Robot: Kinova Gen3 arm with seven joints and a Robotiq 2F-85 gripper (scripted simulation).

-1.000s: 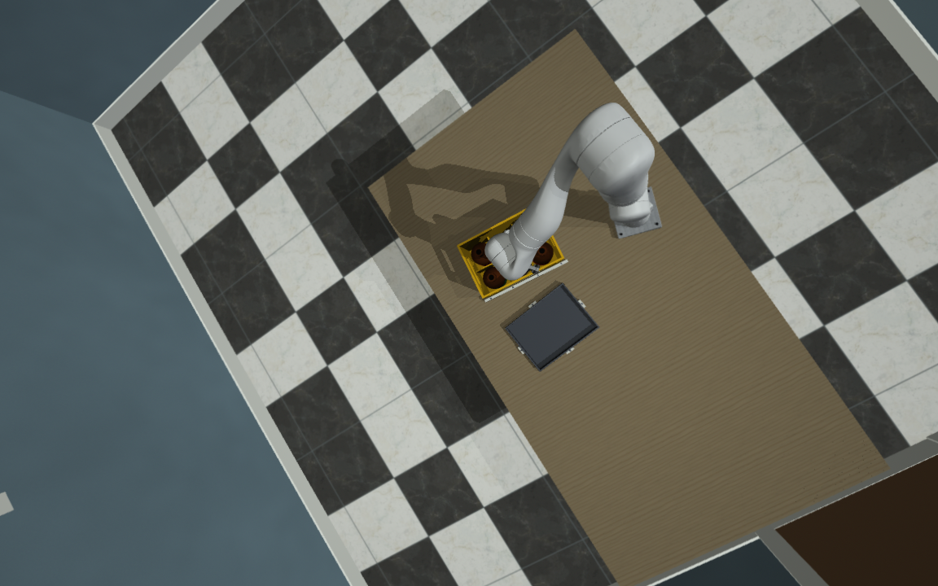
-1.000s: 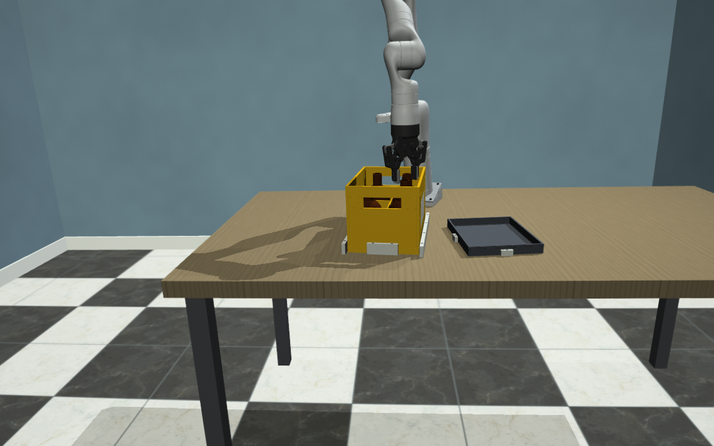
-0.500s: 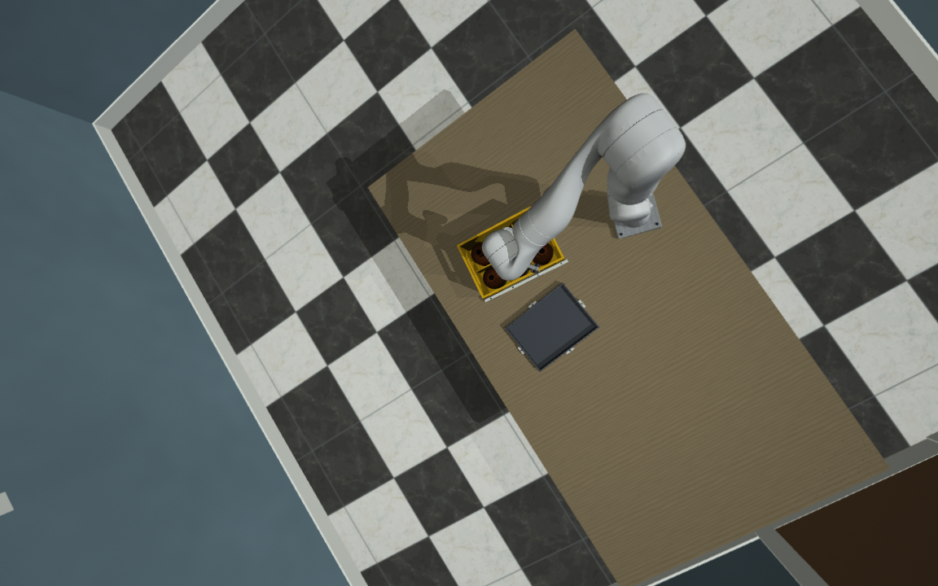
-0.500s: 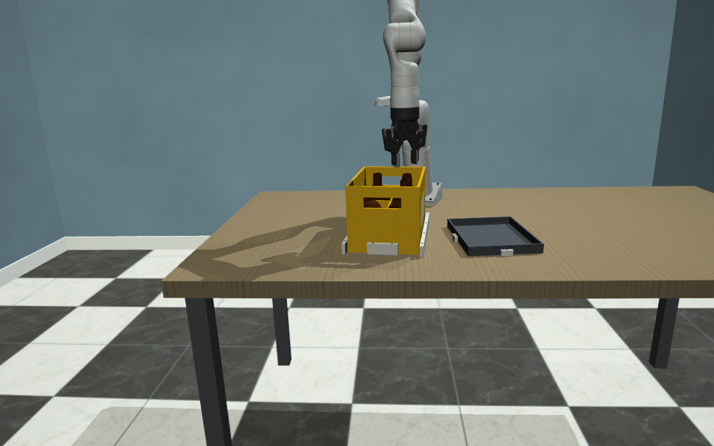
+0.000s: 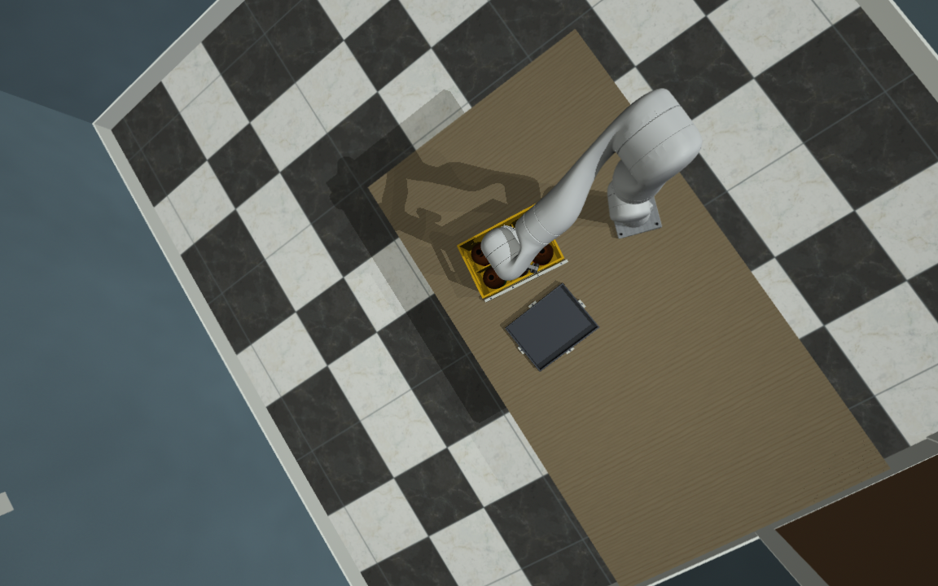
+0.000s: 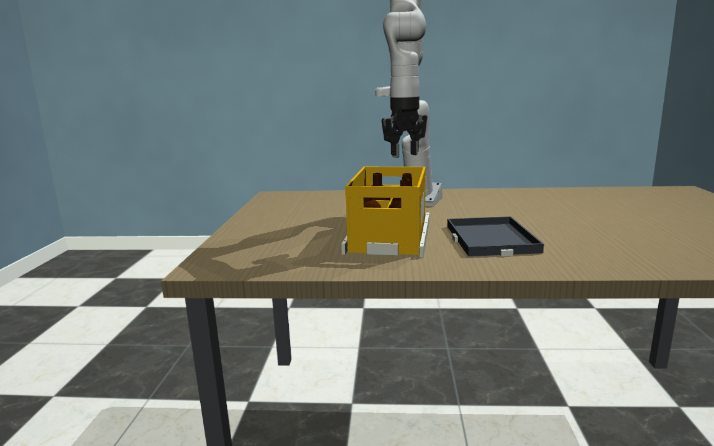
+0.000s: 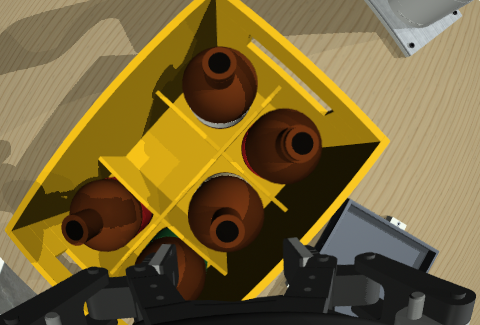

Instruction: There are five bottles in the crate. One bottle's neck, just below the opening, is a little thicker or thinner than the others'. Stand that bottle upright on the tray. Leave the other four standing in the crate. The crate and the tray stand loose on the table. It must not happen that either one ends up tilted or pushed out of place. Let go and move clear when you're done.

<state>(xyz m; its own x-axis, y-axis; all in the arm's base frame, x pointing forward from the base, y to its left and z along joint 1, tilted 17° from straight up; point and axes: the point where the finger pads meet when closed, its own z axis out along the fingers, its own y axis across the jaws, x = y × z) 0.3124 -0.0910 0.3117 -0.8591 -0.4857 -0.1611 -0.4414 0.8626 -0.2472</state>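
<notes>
The yellow crate lies 160 mm below my hand, 40 mm to the right of it and 10 mm behind it. Round my hand: brown bottle: 160 mm below, 80 mm behind, 20 mm to the left; then dark tray: 230 mm to the left, 230 mm below, 70 mm ahead.
</notes>
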